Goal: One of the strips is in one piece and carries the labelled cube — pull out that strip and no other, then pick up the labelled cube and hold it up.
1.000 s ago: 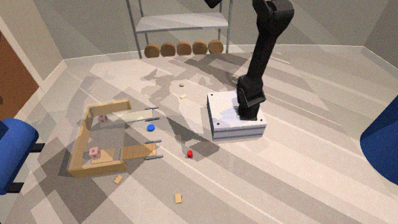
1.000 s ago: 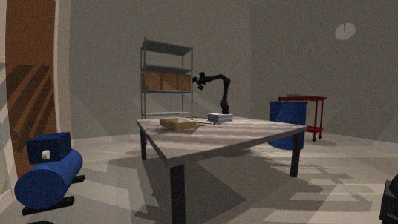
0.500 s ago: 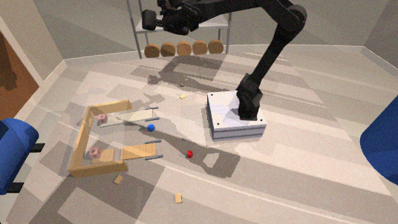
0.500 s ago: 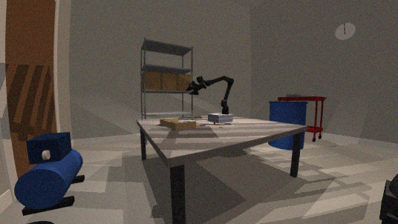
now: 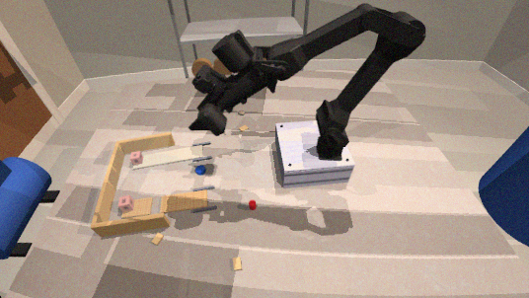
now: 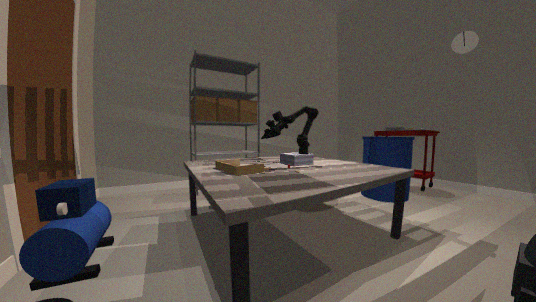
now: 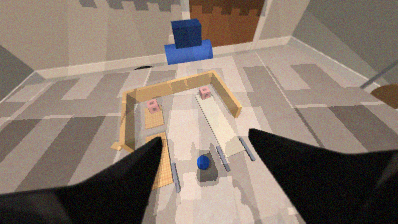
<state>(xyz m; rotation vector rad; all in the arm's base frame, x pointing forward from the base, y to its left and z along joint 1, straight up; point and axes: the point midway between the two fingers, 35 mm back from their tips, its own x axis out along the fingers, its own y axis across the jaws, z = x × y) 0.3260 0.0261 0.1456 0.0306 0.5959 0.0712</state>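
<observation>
Right now my gripper tip is 30 mm short of the blue disc and 200 mm above it. From my gripper tip the other things lie so: red cylinder: 150 mm behind, 110 mm to the left, 200 mm below.
</observation>
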